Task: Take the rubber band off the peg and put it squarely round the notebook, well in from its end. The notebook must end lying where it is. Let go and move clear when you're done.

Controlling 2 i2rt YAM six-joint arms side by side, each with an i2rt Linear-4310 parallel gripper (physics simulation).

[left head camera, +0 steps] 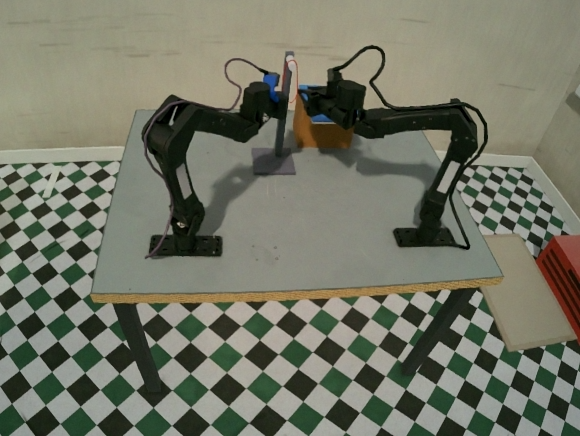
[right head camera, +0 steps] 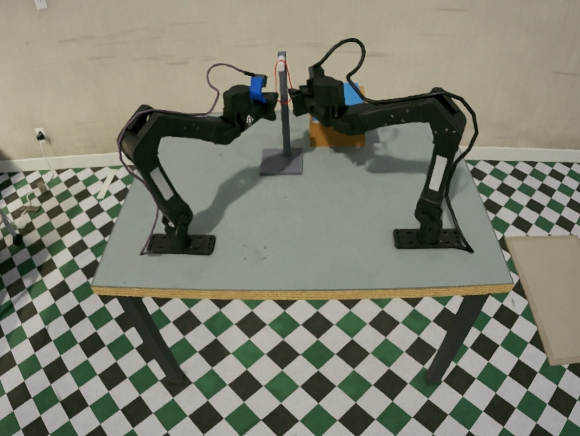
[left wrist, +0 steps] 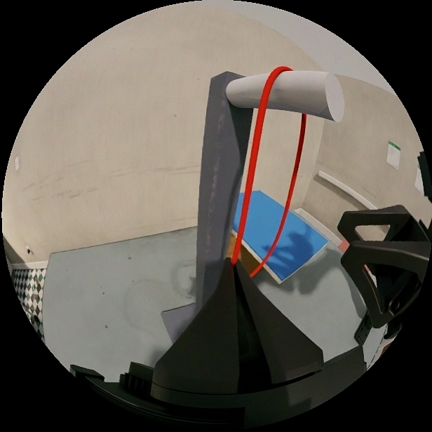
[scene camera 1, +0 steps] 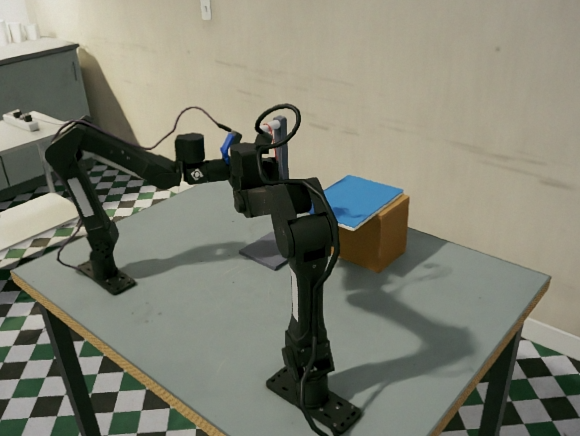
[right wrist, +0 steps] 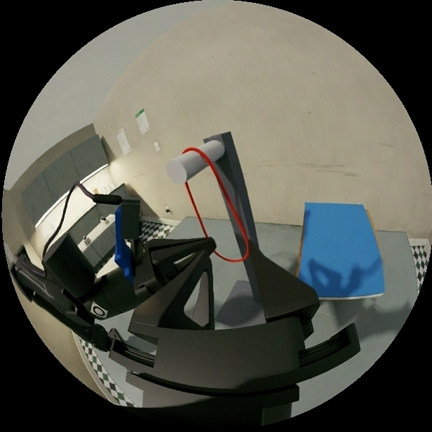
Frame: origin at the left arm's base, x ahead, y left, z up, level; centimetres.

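Seen in the pictures: left gripper, fingertip midpoint: (left head camera: 282, 93) (right head camera: 277, 94); right gripper, fingertip midpoint: (left head camera: 302, 89) (right head camera: 293, 89) (scene camera 1: 267, 160); left arm's base at its link origin: (left head camera: 185, 246) (right head camera: 180, 245) (scene camera 1: 106, 276); right arm's base at its link origin: (left head camera: 424, 238) (right head camera: 427, 239) (scene camera 1: 312, 399).
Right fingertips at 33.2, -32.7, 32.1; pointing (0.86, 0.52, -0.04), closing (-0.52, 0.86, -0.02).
Offsets run from my right fingertips to a thing's top centre, as dx, dy, dz. "*": to the spot under its first point.
The red rubber band {* +4.0, +1.8, +2.6} (left head camera: 297, 75) (left wrist: 257, 130) (right wrist: 197, 212) hangs over the white peg {+4.7, +3.7, +7.5} (left wrist: 305, 95) (right wrist: 186, 165) (scene camera 1: 271, 125). My left gripper (left wrist: 229, 263) (right wrist: 214, 241) is shut on the band's lower part. My right gripper (right wrist: 228, 250) (right head camera: 295, 100) is partly open, its fingertips on either side of the band's bottom bend in the right wrist view; they grip nothing. It faces the left gripper across a small gap. The blue notebook {+17.0, -13.3, -13.3} (scene camera 1: 362, 197) (left wrist: 277, 230) (right wrist: 340, 240) lies flat on an orange-brown block {+22.6, -13.6, -14.4} (scene camera 1: 367, 245) (left head camera: 320, 136), jutting past its edge.
The peg sticks out from the top of a grey post {+8.9, +3.9, +7.9} (right head camera: 286, 125) (left wrist: 220, 190), which rises from a flat base {* +4.0, +9.5, -30.9} (left head camera: 262, 162) (right head camera: 272, 162). The post stands close to both grippers. The block with the notebook is right of the post, near the table's back edge, with the wall behind.
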